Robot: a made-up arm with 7 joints.
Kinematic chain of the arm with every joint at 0, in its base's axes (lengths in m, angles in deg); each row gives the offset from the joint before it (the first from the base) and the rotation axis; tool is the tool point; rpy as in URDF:
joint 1: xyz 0 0 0.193 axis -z
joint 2: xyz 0 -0.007 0.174 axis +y
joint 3: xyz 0 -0.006 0.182 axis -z
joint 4: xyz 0 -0.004 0.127 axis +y
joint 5: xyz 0 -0.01 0.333 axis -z
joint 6: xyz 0 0 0.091 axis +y
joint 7: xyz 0 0 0.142 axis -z
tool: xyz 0 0 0 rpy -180 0 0
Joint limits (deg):
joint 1: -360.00..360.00
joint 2: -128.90..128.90
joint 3: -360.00..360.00
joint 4: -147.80..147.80
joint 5: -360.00..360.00
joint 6: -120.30..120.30
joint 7: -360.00..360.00
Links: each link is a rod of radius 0.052 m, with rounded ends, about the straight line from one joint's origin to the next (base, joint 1, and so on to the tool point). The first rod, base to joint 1, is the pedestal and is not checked.
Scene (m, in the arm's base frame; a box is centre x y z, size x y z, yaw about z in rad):
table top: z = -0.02
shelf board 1: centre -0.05 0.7 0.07 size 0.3 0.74 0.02 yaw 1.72
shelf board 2: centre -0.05 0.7 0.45 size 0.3 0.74 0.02 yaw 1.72
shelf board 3: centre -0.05 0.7 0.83 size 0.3 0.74 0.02 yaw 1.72
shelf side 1: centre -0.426 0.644 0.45 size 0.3 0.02 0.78 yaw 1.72
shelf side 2: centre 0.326 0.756 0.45 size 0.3 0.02 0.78 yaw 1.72
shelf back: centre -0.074 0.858 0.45 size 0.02 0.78 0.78 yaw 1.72
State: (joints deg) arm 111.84 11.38 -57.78 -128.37 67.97 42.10 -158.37
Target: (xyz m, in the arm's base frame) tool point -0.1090 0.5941 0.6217
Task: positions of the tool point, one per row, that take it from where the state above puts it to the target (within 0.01 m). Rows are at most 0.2 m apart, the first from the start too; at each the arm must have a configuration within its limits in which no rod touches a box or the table.
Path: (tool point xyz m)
1: -0.3180 0.4053 0.4891
2: -0.2339 0.5103 0.5635
3: -0.1090 0.5941 0.6217

